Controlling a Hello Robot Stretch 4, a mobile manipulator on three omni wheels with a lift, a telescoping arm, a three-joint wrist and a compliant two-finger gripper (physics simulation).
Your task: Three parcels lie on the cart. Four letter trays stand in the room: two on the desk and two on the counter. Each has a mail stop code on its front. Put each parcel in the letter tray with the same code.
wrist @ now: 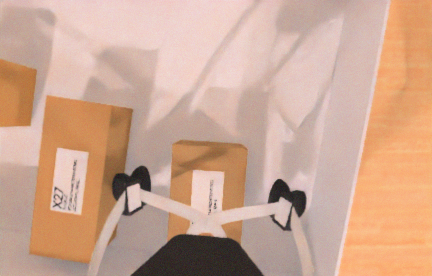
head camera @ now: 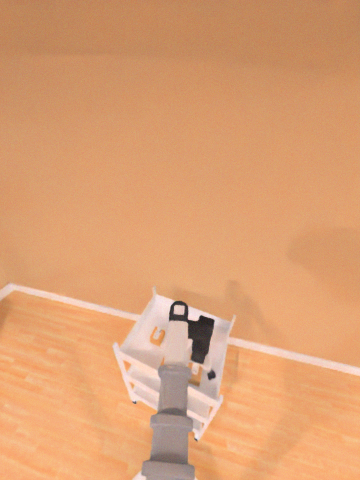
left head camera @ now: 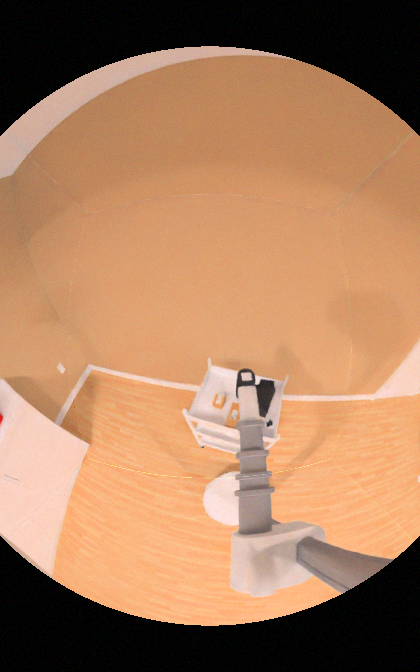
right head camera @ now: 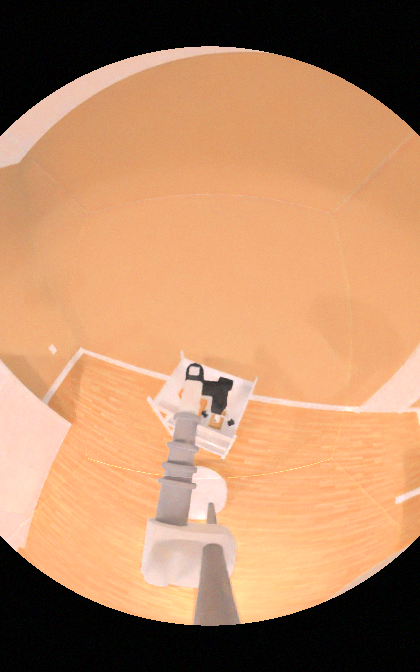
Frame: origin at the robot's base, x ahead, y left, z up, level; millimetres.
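Where they show: gripper, fingertip midpoint: (wrist: 210,188) (head camera: 195,370).
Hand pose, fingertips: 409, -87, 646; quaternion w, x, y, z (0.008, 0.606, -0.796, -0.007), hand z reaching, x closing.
Each offset is from my fingertips to the top centre of the thing, as dx, dy, dz. "pt": to the spot under its first point.
Three brown parcels lie on the white cart (head camera: 137,361) (left head camera: 210,426) (right head camera: 245,411). In the wrist view, the parcel marked X27 @[+35, +107, +41] (wrist: 75,130) lies left of the gripper, and part of another parcel @[pt +115, +156, +13] (wrist: 15,95) shows at the left edge. The third parcel @[-1, +2, +39] (wrist: 230,180) (right head camera: 216,425) has a white label whose code I cannot read. My gripper (wrist: 210,188) (right head camera: 217,418) is open above this parcel, one fingertip at each side, apart from it. The left fingertip is near the X27 parcel's right side. The arm hides part of the cart in the head view. No letter trays show.
The cart stands beside an orange-brown wall (head camera: 180,175). A pale surface (left head camera: 40,480) (right head camera: 30,440) lies at the left, with a small red item (left head camera: 1,419) at the edge of the left head view. A white round shape (left head camera: 220,500) (right head camera: 210,492) is below the arm.
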